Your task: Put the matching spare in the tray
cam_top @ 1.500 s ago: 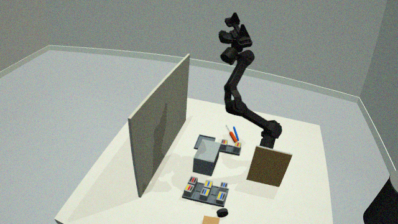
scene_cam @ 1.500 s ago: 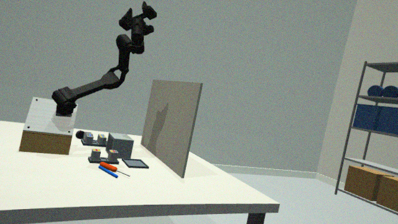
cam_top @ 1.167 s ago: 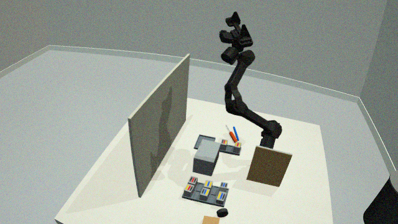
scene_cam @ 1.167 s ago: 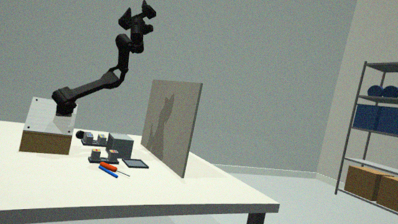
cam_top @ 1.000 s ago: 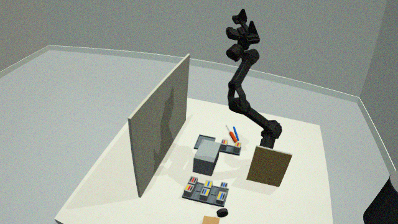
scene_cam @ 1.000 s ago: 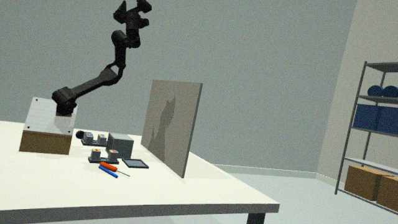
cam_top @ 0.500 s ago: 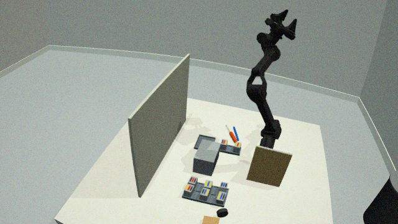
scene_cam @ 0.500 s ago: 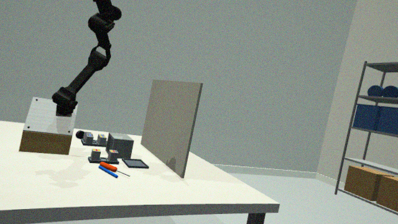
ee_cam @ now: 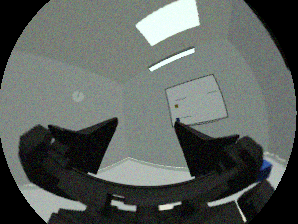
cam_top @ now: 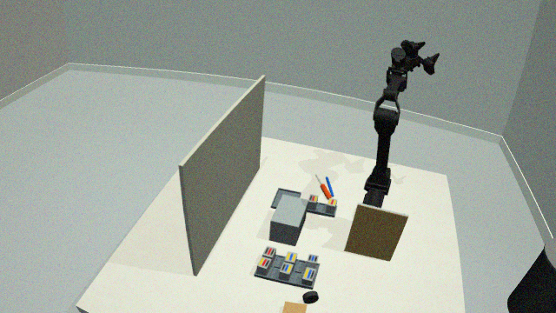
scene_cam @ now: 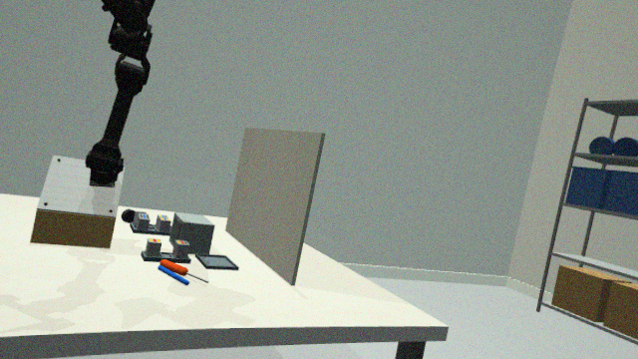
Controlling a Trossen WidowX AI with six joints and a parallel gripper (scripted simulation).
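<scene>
Right now my gripper tip is 450 mm short of the grey spare, 660 mm to the right of it and 660 mm above it. The rest, counted from my gripper tip: rack (340 mm ahead, 270 mm to the left, 690 mm below); then dark flat tray (480 mm ahead, 260 mm to the left, 690 mm below); then grey mounted unit (430 mm ahead, 430 mm to the left, 650 mm below).
</scene>
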